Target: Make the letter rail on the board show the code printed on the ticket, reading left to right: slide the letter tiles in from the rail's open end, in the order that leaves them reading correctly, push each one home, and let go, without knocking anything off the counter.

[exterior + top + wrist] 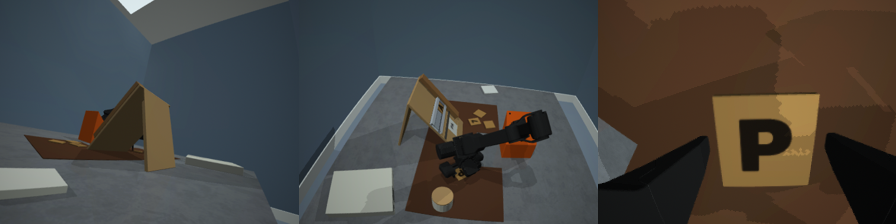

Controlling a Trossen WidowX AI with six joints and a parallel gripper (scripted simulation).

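My gripper tip is right at the tile marked p. From my gripper tip the other things lie so: brown mat (170 mm to the right, 10 mm behind); white slab (370 mm ahead, 220 mm to the left, 20 mm above); white ticket (230 mm to the right, 90 mm ahead, 70 mm above).
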